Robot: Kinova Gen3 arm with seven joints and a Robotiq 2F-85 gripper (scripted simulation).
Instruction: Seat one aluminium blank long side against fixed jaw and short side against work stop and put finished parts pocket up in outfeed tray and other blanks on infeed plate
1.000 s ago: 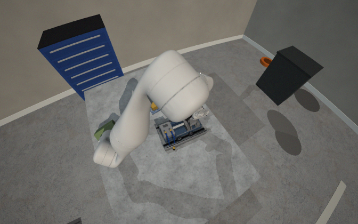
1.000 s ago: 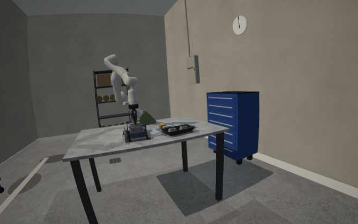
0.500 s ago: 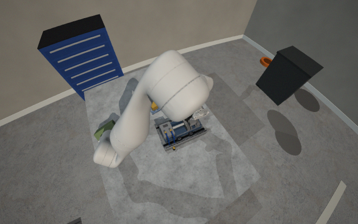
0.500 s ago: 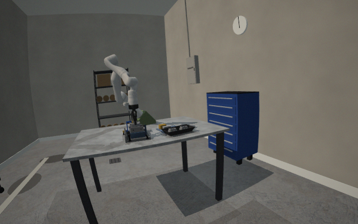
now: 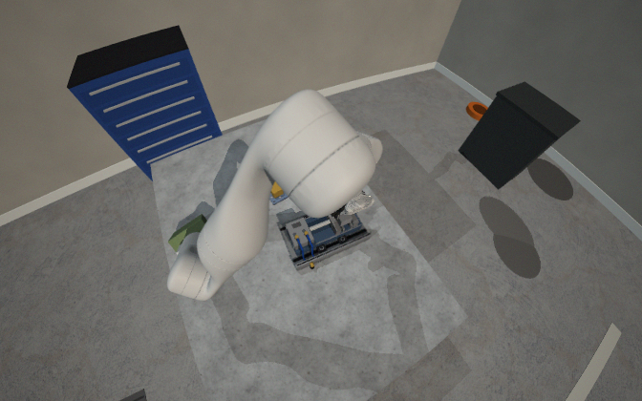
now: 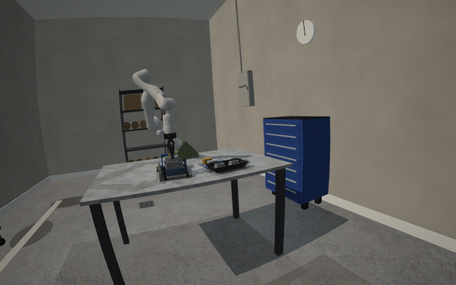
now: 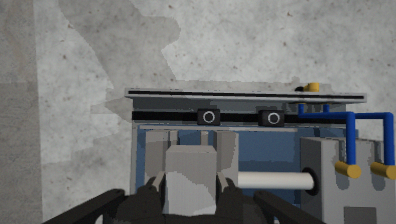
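Now: the white rod 80 mm behind my hand, 40 mm below it and 30 mm to the left of it. Round my hand: brass blank (290 mm to the left, 110 mm behind, 100 mm below); then vise (80 mm below, 60 mm behind, 20 mm to the left).
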